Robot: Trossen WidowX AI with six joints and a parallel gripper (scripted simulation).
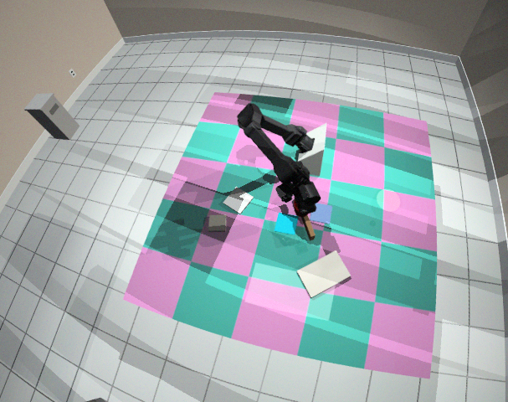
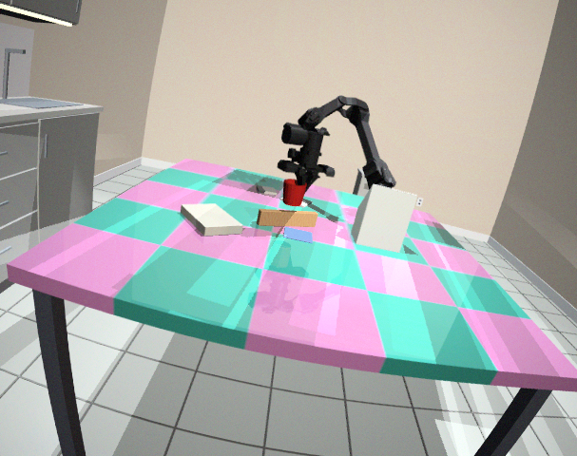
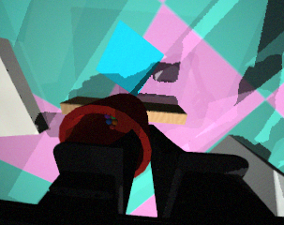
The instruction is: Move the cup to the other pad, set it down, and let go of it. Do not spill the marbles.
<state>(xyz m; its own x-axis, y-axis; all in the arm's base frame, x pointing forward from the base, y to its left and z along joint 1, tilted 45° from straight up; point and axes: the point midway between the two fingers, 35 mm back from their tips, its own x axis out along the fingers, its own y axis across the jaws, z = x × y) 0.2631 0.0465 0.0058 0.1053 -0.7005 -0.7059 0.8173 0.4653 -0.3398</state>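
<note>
The cyan pad is 11 cm below my gripper tip, 7 cm ahead of it and 4 cm to the right of it. Also, from my gripper tip: flat grey slab (24 cm ahead, 17 cm to the left, 9 cm below); wooden bar (9 cm below, 3 cm to the left, 2 cm ahead); red cup (3 cm ahead, 2 cm to the left).
</note>
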